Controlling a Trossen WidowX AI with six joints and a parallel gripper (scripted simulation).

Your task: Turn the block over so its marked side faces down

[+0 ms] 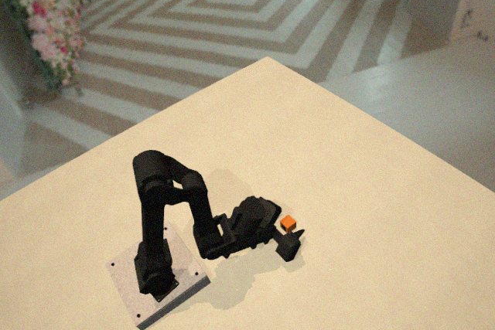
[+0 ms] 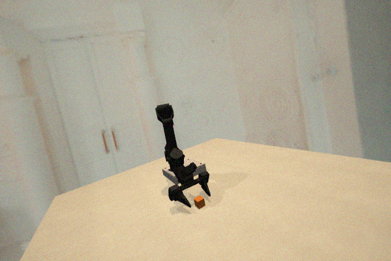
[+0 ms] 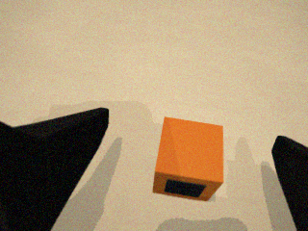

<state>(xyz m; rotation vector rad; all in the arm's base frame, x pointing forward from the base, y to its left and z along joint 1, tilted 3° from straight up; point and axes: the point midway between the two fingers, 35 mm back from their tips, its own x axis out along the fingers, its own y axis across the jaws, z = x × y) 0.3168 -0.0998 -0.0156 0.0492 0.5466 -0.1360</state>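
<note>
My gripper tip is 2 cm past the block and 1 cm above it.
</note>
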